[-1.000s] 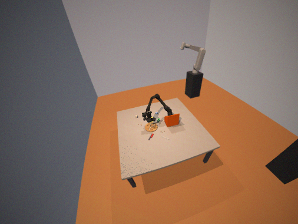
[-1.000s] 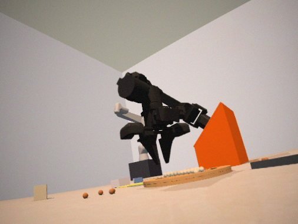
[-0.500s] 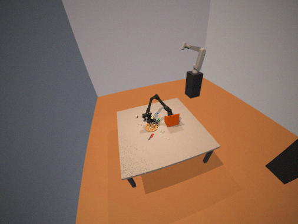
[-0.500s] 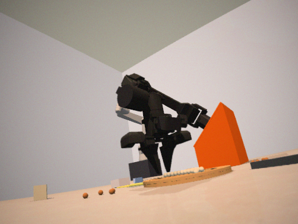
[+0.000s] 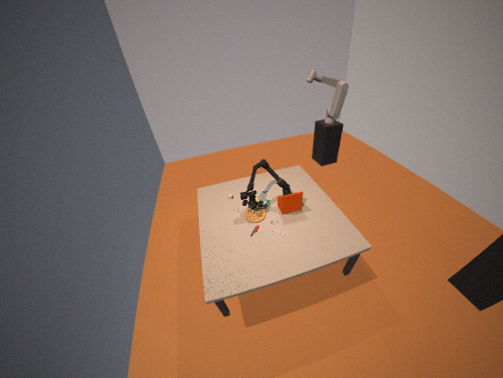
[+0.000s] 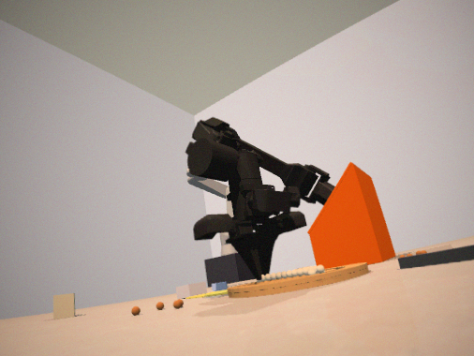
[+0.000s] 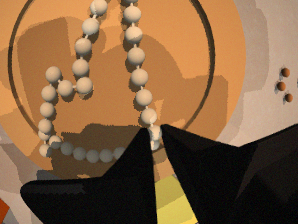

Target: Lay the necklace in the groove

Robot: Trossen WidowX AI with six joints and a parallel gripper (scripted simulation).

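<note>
My gripper tip is now 6 cm to the right of the round wooden bead board and 1 cm above it. From my gripper tip the other things lie so: tan cube 27 cm to the right, 17 cm ahead; then yellow flat piece 11 cm to the right, 6 cm behind, 1 cm below; then red-handled tool 23 cm to the left, 6 cm ahead, 1 cm below.
</note>
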